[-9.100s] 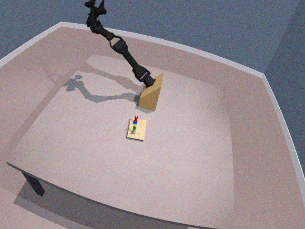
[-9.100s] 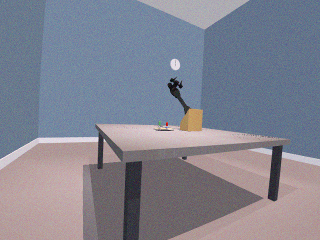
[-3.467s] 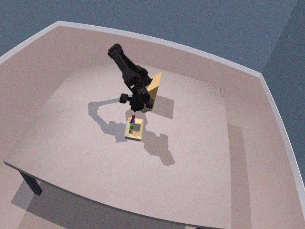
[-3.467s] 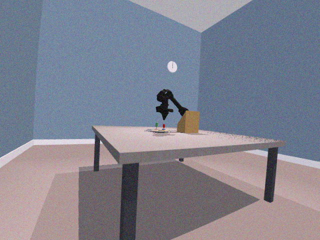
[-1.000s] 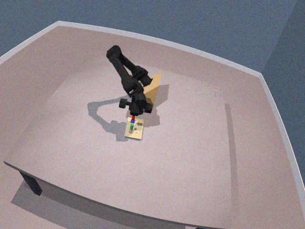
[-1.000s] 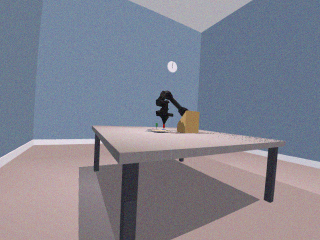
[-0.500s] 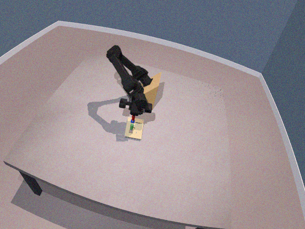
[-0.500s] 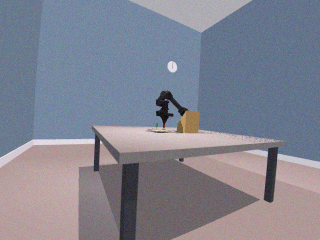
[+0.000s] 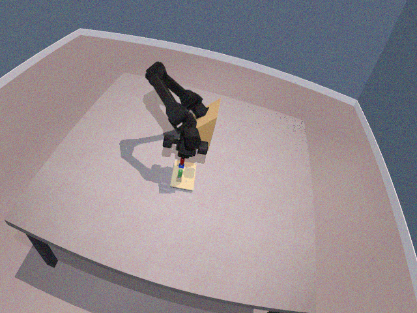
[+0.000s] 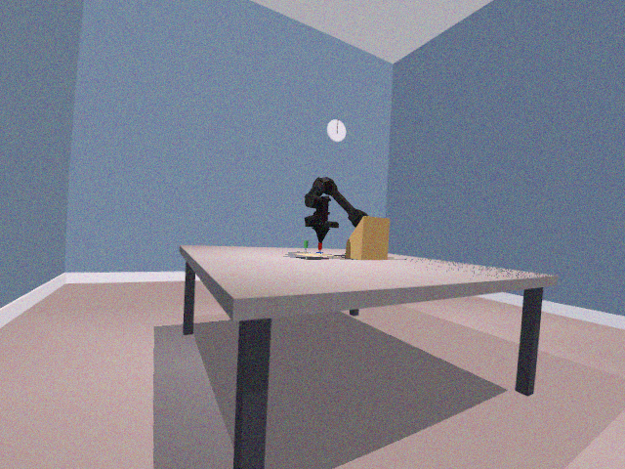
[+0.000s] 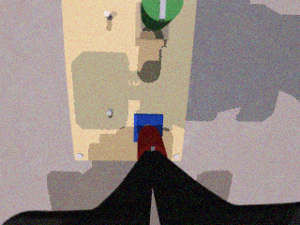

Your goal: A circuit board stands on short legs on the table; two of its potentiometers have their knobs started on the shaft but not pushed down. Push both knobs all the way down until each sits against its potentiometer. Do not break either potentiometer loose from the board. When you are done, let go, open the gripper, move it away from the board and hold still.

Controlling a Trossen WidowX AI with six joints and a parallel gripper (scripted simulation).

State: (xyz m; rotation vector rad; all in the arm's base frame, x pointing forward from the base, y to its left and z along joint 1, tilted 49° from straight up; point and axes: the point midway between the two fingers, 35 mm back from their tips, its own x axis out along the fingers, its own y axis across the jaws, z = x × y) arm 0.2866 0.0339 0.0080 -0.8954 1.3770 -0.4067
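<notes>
The red knob is 10 mm below my gripper tip. From my gripper tip the other things lie so: green knob (80 mm ahead, 20 mm to the left).
</notes>
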